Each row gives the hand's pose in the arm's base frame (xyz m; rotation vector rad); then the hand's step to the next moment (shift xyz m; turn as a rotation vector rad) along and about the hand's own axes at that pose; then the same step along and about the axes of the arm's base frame.
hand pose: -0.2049 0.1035 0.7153 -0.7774 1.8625 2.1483
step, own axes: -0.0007 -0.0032 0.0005 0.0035 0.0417 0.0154
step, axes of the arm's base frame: 0.0020 0.0012 -0.0024 -0.0266 0.0062 0.0353
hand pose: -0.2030 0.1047 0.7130 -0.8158 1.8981 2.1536
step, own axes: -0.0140 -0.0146 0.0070 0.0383 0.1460 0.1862
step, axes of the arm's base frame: 0.0164 0.0126 -0.0055 -0.1536 0.1421 0.1169
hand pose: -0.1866 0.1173 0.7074 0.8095 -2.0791 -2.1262
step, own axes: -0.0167 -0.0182 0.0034 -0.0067 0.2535 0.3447
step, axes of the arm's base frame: 0.0187 0.0113 -0.0120 -0.2122 0.2953 0.2256
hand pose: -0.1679 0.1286 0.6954 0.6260 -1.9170 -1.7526
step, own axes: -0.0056 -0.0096 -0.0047 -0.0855 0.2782 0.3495
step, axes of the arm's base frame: 0.0075 -0.0010 -0.0094 -0.1536 0.3495 0.2471
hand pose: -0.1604 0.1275 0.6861 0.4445 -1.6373 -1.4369
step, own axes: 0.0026 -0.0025 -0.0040 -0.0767 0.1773 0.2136
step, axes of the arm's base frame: 0.0011 -0.0050 -0.0016 -0.0786 0.2339 0.1485
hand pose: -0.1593 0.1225 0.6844 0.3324 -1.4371 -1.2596
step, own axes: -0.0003 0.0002 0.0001 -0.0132 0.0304 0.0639
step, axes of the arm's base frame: 0.0001 0.0004 0.0000 -0.0364 0.0536 0.0313
